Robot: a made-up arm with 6 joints. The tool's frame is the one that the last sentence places. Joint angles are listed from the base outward.
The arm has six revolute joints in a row. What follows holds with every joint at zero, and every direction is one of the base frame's. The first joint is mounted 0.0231 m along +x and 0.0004 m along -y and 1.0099 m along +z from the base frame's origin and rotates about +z. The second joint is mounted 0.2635 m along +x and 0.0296 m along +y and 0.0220 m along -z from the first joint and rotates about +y. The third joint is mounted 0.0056 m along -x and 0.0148 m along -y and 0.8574 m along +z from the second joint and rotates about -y. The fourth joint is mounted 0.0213 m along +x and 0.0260 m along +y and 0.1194 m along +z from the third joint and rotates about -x. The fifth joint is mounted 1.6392 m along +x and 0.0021 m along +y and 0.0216 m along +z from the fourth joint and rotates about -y. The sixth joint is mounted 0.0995 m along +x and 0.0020 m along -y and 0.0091 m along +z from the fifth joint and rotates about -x. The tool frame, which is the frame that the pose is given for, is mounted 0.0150 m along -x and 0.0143 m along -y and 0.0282 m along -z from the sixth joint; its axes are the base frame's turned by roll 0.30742, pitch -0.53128 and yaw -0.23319 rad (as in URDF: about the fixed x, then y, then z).
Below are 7 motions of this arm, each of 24 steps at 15 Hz.
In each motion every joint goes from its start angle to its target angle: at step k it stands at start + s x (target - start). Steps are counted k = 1, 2, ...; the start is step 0. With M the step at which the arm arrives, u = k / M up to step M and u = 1 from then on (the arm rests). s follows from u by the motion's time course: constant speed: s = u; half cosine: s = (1 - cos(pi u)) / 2; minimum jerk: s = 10 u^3 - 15 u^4 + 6 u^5.
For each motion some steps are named. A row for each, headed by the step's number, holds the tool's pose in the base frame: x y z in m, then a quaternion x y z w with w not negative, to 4 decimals.
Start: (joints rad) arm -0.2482 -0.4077 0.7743 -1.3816 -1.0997 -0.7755
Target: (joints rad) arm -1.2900 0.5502 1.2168 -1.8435 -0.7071 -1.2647
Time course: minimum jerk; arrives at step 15
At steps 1, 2, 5, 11, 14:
1: 0.4862 -0.0110 3.3721 0.7293 0.0239 0.2293 0.6442
2: 0.5106 -0.0259 3.3738 0.7354 0.0222 0.2224 0.6397
5: 0.7619 -0.2580 3.3700 0.8027 -0.0057 0.1466 0.5780
11: 0.8101 -1.6157 3.0215 0.9484 -0.2083 0.0008 0.2390
14: 0.6443 -1.8586 2.9058 0.9521 -0.2560 0.0022 0.1674

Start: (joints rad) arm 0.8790 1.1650 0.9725 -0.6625 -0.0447 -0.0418
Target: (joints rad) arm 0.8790 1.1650 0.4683 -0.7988 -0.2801 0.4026
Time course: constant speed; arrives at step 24
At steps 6, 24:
6: 1.7447 2.1276 0.8856 0.3634 0.1169 0.2010 0.9021
24: 1.5558 1.9015 0.2875 0.1641 0.2918 0.2467 0.9095

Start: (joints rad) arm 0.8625 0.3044 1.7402 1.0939 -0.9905 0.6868
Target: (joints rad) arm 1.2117 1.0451 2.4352 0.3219 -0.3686 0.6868
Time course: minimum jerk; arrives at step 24
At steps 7, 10, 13, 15, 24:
7: 0.4800 0.5713 3.4839 -0.2714 -0.5384 -0.0275 0.7973
10: 0.5071 0.7119 3.4327 -0.2015 -0.6038 0.0477 0.7698
13: 0.5090 0.8732 3.3513 -0.1022 -0.6670 0.1265 0.7271
15: 0.4939 0.9689 3.2891 -0.0314 -0.6976 0.1695 0.6954
24: 0.4357 1.1261 3.1537 0.1128 -0.7323 0.2340 0.6295

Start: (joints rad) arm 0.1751 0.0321 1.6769 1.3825 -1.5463 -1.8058
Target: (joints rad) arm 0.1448 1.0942 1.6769 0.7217 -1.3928 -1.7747
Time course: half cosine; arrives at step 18
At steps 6, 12, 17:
6: 0.7731 0.1190 3.4592 0.5979 -0.5023 -0.5019 0.3719
12: 1.9544 0.3085 2.8640 0.5239 -0.2944 -0.5706 0.5597
17: 2.3768 0.3665 2.3701 0.4833 -0.1725 -0.6049 0.6089

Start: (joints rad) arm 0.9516 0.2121 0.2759 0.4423 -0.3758 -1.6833
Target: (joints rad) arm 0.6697 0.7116 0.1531 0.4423 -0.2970 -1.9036
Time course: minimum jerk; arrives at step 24
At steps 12, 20, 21, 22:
12: 1.5963 1.7508 1.4304 0.5444 0.1988 -0.1465 0.8017
20: 1.8148 1.5371 0.8519 0.4977 0.2343 -0.2904 0.7830
21: 1.8207 1.5254 0.8280 0.4957 0.2357 -0.2965 0.7816
22: 1.8238 1.5187 0.8146 0.4945 0.2364 -0.2999 0.7808

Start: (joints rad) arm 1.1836 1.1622 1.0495 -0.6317 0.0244 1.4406
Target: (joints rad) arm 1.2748 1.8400 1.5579 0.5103 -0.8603 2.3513
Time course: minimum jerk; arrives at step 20
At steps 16, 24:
16: 0.8338 2.6926 0.4367 0.6722 0.2520 -0.6911 0.0839
24: 0.8165 2.6831 0.3845 0.6850 0.2295 -0.6770 0.1404

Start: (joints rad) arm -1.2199 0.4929 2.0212 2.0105 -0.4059 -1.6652
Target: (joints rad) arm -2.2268 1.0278 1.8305 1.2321 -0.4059 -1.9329
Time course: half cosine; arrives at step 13
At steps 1, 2, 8, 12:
1: 0.2572 -0.6221 3.4827 -0.4486 -0.7606 -0.4141 0.2209
2: 0.2520 -0.7004 3.4726 -0.4468 -0.7546 -0.4222 0.2296
8: -0.5023 -1.6351 3.0965 -0.3588 -0.6843 -0.5905 0.2332
12: -1.2116 -1.7287 2.7658 -0.2901 -0.6749 -0.6644 0.1379

